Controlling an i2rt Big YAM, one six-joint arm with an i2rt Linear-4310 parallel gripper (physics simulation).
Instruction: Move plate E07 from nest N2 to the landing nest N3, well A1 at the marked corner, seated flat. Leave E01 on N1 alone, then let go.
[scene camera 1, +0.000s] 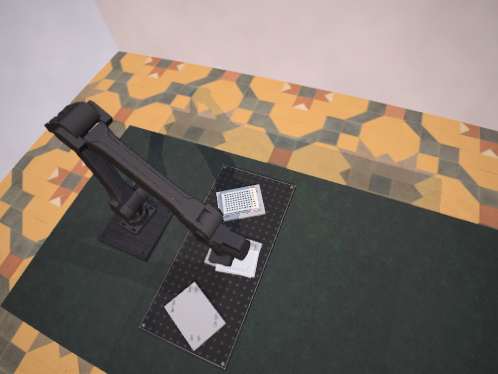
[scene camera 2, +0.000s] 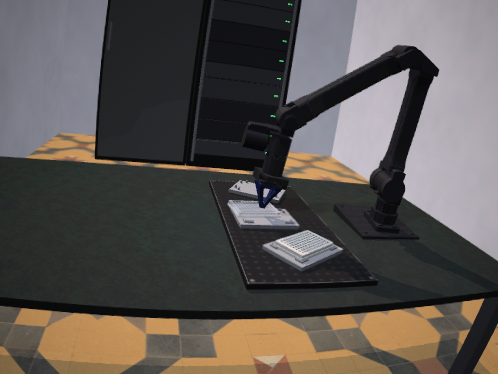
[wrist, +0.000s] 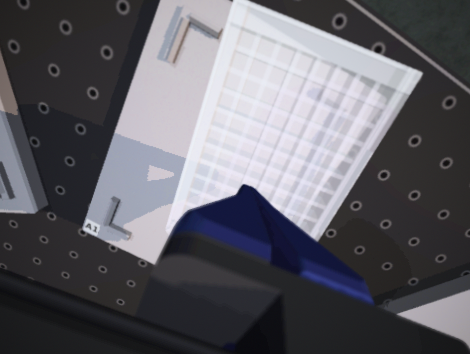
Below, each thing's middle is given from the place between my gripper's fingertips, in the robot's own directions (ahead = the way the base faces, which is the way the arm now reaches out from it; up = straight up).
The clear well plate (scene camera 2: 242, 209) lies 20 mm ahead of my hand and 10 mm below it.
